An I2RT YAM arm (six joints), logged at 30 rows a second.
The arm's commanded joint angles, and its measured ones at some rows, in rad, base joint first. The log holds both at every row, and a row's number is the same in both.
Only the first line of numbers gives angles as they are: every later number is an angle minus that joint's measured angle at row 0.
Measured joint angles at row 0: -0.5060 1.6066 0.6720 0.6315 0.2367 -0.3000
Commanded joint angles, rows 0 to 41: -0.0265 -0.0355 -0.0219 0.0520 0.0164 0.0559; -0.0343 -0.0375 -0.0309 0.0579 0.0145 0.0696; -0.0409 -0.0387 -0.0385 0.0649 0.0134 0.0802; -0.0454 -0.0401 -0.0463 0.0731 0.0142 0.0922; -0.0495 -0.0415 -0.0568 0.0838 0.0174 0.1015; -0.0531 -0.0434 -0.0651 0.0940 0.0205 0.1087; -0.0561 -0.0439 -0.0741 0.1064 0.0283 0.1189; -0.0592 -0.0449 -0.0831 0.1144 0.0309 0.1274; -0.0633 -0.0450 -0.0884 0.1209 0.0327 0.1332; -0.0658 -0.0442 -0.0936 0.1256 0.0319 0.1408; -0.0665 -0.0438 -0.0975 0.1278 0.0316 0.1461; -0.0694 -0.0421 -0.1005 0.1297 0.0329 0.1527; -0.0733 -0.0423 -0.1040 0.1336 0.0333 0.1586; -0.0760 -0.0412 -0.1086 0.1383 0.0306 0.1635; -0.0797 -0.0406 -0.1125 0.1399 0.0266 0.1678; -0.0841 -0.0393 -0.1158 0.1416 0.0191 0.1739; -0.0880 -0.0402 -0.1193 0.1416 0.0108 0.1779; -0.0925 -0.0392 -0.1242 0.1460 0.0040 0.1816; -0.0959 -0.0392 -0.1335 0.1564 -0.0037 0.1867; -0.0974 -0.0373 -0.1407 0.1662 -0.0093 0.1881; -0.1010 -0.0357 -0.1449 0.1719 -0.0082 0.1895; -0.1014 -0.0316 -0.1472 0.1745 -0.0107 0.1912; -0.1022 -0.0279 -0.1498 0.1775 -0.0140 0.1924; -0.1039 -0.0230 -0.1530 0.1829 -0.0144 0.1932; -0.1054 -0.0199 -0.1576 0.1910 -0.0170 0.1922; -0.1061 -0.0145 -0.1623 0.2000 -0.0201 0.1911; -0.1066 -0.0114 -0.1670 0.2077 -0.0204 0.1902; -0.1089 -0.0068 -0.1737 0.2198 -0.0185 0.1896; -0.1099 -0.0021 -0.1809 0.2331 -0.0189 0.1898; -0.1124 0.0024 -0.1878 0.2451 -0.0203 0.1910; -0.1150 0.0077 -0.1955 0.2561 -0.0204 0.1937; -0.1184 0.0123 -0.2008 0.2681 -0.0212 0.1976; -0.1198 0.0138 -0.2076 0.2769 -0.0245 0.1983; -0.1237 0.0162 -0.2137 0.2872 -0.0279 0.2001; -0.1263 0.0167 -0.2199 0.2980 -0.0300 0.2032; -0.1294 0.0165 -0.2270 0.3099 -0.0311 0.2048; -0.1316 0.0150 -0.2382 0.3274 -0.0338 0.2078; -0.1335 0.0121 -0.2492 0.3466 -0.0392 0.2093; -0.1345 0.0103 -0.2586 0.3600 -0.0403 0.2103; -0.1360 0.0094 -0.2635 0.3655 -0.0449 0.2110; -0.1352 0.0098 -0.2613 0.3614 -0.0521 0.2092; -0.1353 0.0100 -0.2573 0.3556 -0.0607 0.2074
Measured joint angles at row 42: -0.1301 0.0065 -0.2549 0.2873 -0.0359 0.1922
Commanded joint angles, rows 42 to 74: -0.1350 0.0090 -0.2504 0.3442 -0.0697 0.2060; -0.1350 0.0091 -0.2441 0.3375 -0.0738 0.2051; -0.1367 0.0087 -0.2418 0.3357 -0.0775 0.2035; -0.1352 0.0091 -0.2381 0.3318 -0.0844 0.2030; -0.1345 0.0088 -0.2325 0.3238 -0.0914 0.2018; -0.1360 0.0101 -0.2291 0.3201 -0.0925 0.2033; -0.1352 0.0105 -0.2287 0.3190 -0.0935 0.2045; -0.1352 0.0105 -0.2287 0.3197 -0.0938 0.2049; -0.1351 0.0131 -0.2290 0.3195 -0.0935 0.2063; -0.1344 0.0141 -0.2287 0.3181 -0.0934 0.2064; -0.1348 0.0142 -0.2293 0.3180 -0.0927 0.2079; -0.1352 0.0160 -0.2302 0.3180 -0.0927 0.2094; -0.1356 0.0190 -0.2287 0.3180 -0.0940 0.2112; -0.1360 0.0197 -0.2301 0.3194 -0.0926 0.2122; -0.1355 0.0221 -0.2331 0.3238 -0.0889 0.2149; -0.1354 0.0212 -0.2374 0.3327 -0.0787 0.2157; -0.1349 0.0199 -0.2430 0.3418 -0.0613 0.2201; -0.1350 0.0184 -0.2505 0.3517 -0.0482 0.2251; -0.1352 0.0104 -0.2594 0.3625 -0.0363 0.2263; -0.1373 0.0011 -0.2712 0.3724 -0.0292 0.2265; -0.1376 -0.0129 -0.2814 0.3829 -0.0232 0.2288; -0.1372 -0.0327 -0.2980 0.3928 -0.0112 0.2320; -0.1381 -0.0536 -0.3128 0.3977 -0.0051 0.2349; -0.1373 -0.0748 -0.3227 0.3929 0.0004 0.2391; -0.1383 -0.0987 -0.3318 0.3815 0.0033 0.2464; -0.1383 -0.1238 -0.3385 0.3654 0.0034 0.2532; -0.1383 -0.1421 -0.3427 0.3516 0.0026 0.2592; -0.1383 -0.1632 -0.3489 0.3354 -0.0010 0.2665; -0.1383 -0.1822 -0.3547 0.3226 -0.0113 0.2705; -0.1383 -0.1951 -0.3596 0.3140 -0.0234 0.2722; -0.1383 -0.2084 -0.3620 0.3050 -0.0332 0.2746; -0.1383 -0.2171 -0.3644 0.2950 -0.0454 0.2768; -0.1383 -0.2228 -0.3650 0.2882 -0.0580 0.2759
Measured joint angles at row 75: -0.1374 -0.2026 -0.3575 0.2800 -0.0324 0.2514
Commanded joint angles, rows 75 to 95: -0.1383 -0.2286 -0.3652 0.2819 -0.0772 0.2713; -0.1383 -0.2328 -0.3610 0.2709 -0.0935 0.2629; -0.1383 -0.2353 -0.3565 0.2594 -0.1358 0.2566; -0.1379 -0.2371 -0.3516 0.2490 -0.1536 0.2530; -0.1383 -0.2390 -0.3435 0.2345 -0.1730 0.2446; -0.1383 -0.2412 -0.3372 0.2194 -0.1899 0.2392; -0.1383 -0.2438 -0.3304 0.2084 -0.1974 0.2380; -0.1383 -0.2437 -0.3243 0.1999 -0.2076 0.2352; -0.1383 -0.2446 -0.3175 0.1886 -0.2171 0.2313; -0.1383 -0.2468 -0.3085 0.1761 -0.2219 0.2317; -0.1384 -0.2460 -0.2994 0.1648 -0.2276 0.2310; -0.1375 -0.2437 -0.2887 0.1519 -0.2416 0.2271; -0.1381 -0.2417 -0.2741 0.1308 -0.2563 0.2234; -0.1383 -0.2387 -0.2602 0.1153 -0.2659 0.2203; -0.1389 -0.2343 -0.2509 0.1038 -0.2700 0.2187; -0.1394 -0.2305 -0.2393 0.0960 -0.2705 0.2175; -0.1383 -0.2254 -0.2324 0.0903 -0.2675 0.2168; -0.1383 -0.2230 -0.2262 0.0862 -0.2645 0.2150; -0.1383 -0.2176 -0.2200 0.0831 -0.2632 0.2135; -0.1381 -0.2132 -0.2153 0.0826 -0.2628 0.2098; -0.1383 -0.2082 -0.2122 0.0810 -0.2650 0.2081
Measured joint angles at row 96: -0.1366 -0.2232 -0.2488 0.1030 -0.2453 0.2170
